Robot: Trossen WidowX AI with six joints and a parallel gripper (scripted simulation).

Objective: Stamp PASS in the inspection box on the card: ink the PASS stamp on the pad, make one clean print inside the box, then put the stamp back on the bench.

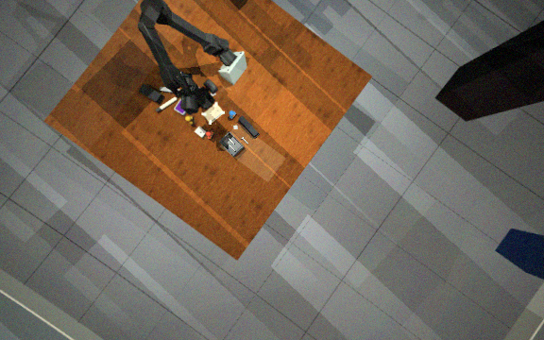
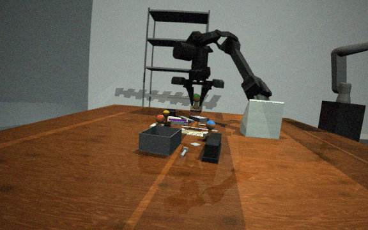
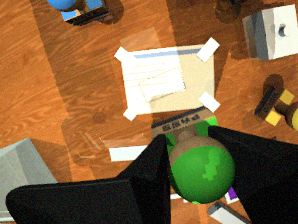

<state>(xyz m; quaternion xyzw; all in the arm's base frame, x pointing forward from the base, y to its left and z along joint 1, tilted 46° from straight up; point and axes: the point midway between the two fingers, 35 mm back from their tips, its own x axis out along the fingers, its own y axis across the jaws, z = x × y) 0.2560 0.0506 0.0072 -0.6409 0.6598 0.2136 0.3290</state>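
My gripper tip is now 10 cm above the cream card, 2 cm to the right of it and 1 cm short of it. From my gripper tip the other things lie so: green-knobbed stamp: right at my gripper tip; then yellow-knobbed stamp: 12 cm ahead, 8 cm below, 4 cm to the right; then blue-knobbed stamp: 12 cm to the left, 8 cm below, 5 cm behind.
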